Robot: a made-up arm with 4 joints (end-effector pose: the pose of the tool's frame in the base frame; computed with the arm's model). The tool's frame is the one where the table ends.
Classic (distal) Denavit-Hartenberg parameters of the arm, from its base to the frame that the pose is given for. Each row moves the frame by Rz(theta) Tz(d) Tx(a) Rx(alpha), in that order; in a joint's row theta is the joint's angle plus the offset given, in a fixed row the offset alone. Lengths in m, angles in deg.
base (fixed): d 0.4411; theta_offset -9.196; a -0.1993; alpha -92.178
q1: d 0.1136; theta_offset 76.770; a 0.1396; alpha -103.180
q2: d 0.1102; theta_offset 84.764; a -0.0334; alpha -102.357
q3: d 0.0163; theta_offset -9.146; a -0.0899; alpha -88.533
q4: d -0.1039; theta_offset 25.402; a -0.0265; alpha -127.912
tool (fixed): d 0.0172; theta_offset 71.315; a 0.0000; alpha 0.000
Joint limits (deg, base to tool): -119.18..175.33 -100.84..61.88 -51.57..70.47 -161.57..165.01
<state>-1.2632 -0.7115 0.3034 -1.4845</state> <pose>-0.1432 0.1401 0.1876 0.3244 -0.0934 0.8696 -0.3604</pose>
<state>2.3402 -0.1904 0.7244 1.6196</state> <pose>-0.1072 0.1101 0.6744 0.1904 -0.4915 0.2529 -0.8113</pose>
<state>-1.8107 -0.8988 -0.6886 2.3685</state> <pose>-0.1317 0.1593 0.3053 0.1109 -0.7787 -0.3233 0.5261</pose>
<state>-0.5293 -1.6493 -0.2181 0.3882</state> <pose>-0.3258 0.0598 0.3661 0.0795 0.5434 -0.2920 -0.7830</pose>
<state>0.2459 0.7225 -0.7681 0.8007</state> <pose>-0.2784 0.3018 0.2036 0.0413 0.0600 0.9537 0.2919</pose>
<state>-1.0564 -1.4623 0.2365 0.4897</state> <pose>-0.2551 0.0475 0.2419 0.0079 -0.8497 0.2874 0.4420</pose>
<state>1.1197 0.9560 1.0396 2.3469</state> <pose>-0.3930 0.1702 0.5580 0.4890 -0.2249 -0.0519 -0.8412</pose>
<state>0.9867 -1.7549 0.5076 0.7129</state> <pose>-0.3992 0.0404 0.5493 0.1127 -0.1442 -0.0672 0.9808</pose>
